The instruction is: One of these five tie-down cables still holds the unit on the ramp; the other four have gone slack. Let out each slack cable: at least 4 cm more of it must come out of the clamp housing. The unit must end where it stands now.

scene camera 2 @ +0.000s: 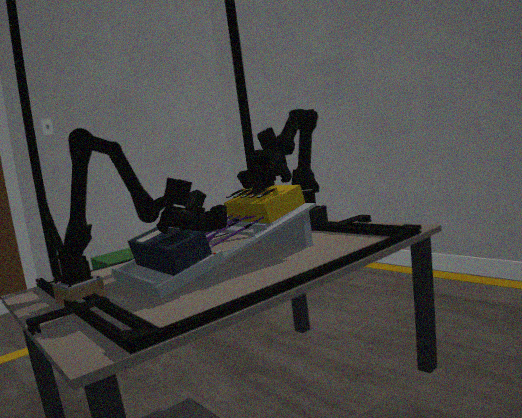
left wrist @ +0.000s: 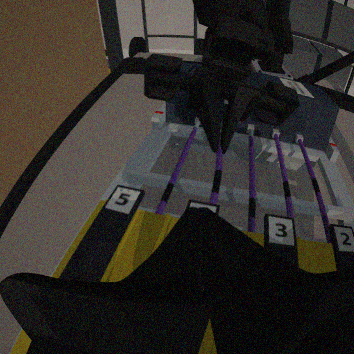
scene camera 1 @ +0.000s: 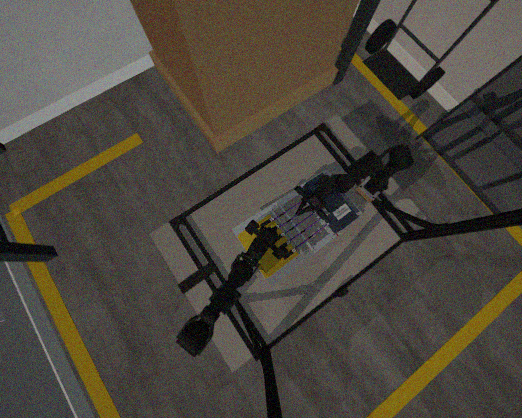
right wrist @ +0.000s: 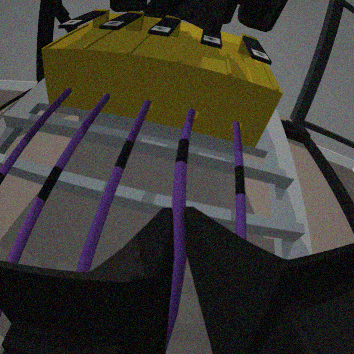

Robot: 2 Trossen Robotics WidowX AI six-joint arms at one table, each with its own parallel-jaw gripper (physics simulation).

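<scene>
A yellow clamp housing (scene camera 1: 269,263) (scene camera 2: 272,203) (left wrist: 147,232) (right wrist: 158,77) sits at the top of a grey ramp (scene camera 2: 272,245) (right wrist: 288,197). A dark blue unit (scene camera 1: 342,211) (scene camera 2: 168,249) (left wrist: 312,119) stands at the ramp's low end. Five purple cables with black bands run between them. My left gripper (scene camera 2: 255,187) (left wrist: 195,216) is shut and empty, its tip on the housing's top between lever tags 5 (left wrist: 123,199) and 3 (left wrist: 279,230). My right gripper (scene camera 1: 305,199) (scene camera 2: 219,216) (left wrist: 219,151) (right wrist: 177,216) is shut on the second cable from the 5 side (left wrist: 218,175) (right wrist: 182,154), close to the unit.
A large brown box (scene camera 1: 247,62) stands beyond the table. A hand cart (scene camera 1: 396,70) is at the far right. A black frame (scene camera 2: 301,282) borders the table top, and a pole (scene camera 2: 240,83) rises behind the housing. A green block (scene camera 2: 112,257) lies behind the unit.
</scene>
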